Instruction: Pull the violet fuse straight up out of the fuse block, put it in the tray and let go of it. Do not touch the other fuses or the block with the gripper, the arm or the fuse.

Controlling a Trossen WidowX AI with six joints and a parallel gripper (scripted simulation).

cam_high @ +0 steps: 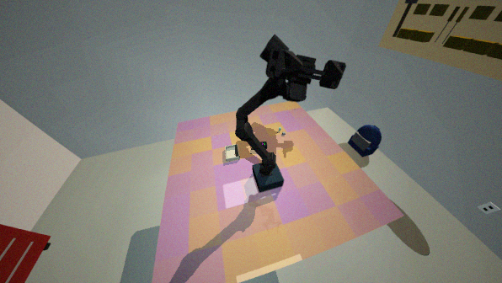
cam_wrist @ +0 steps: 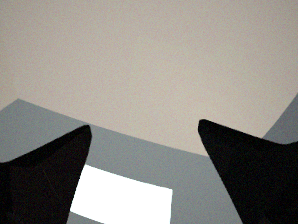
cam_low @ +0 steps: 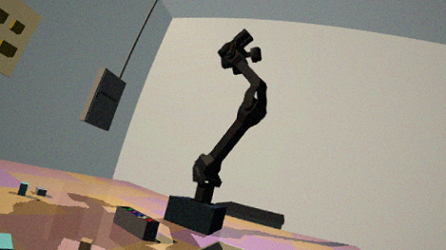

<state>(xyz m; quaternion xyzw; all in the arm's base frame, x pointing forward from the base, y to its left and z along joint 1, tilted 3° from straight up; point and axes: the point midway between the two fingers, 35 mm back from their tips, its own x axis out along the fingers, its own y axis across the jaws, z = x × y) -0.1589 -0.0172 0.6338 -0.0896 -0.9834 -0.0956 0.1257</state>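
Now: gripper tip 690 mm above the violet fuse, 470 mm short of it and 10 mm to the left of it. Also, from my gripper tip: white fuse (690 mm below, 480 mm ahead, 20 mm to the left); blue fuse (690 mm below, 480 mm ahead); green fuse (690 mm below, 470 mm ahead, 30 mm to the right).
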